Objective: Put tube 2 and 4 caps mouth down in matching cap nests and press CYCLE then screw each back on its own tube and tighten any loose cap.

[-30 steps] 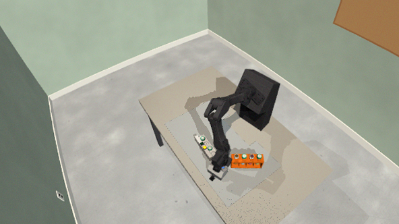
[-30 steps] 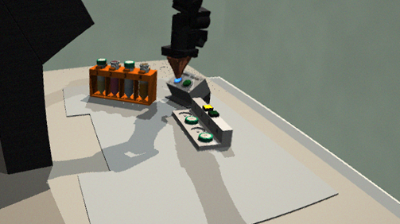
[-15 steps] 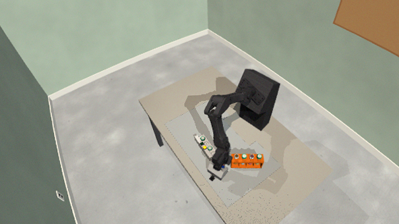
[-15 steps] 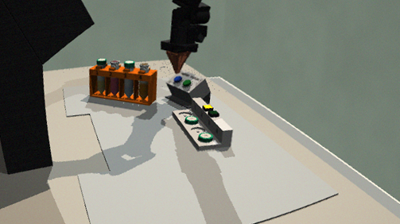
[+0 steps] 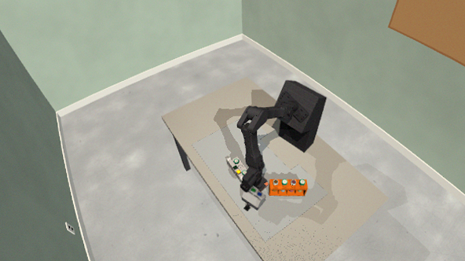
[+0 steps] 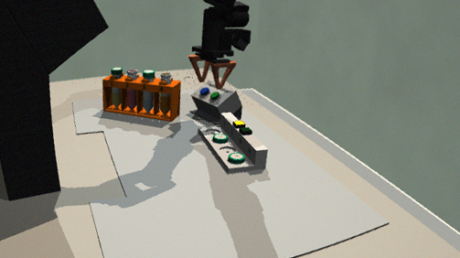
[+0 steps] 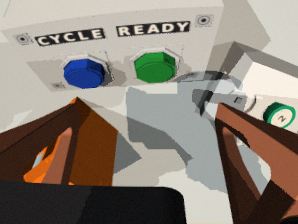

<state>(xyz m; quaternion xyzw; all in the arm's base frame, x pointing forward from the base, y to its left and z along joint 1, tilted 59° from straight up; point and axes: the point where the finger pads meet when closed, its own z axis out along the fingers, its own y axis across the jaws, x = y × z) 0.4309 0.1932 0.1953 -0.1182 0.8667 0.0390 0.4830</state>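
Right now my hand is 4 cm above the green ready key and 1 cm short of it. From my hand the other things lie so: blue cycle key: 4 cm to the left, 4 cm below, 1 cm behind; then cap 1: 26 cm behind, 8 cm to the left, 1 cm above.
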